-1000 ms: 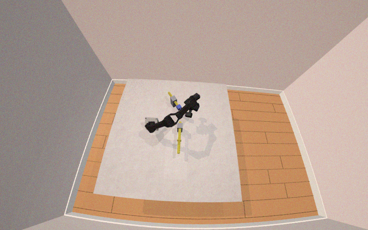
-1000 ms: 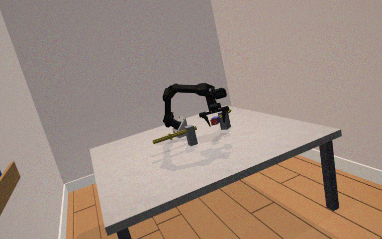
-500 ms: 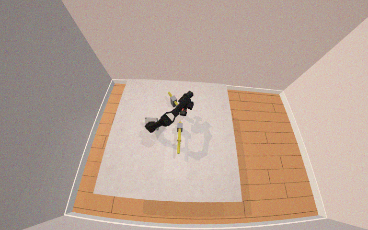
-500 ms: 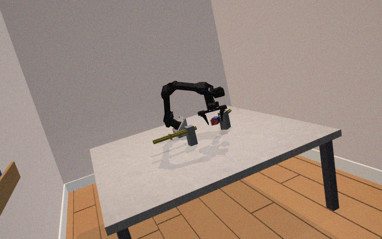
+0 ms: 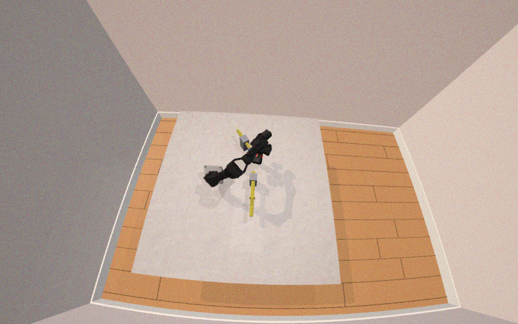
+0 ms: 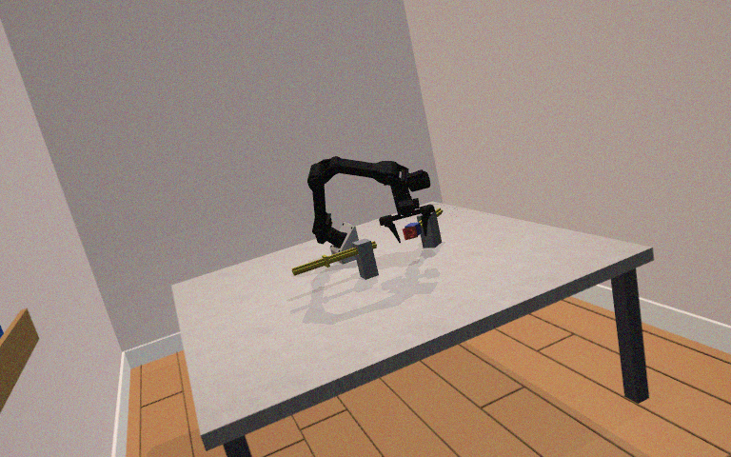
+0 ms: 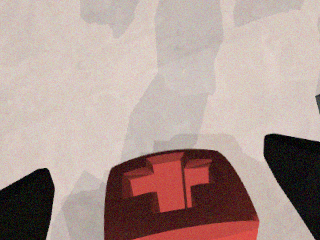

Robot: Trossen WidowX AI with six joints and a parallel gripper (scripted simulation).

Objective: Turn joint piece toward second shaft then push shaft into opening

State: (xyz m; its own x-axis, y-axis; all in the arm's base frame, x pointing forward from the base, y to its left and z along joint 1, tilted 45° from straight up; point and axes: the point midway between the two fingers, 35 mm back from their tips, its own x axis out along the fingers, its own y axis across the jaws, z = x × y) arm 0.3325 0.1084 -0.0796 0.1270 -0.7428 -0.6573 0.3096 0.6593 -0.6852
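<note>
My gripper tip is now 20 mm below the red square joint piece and 20 mm past it.
</note>
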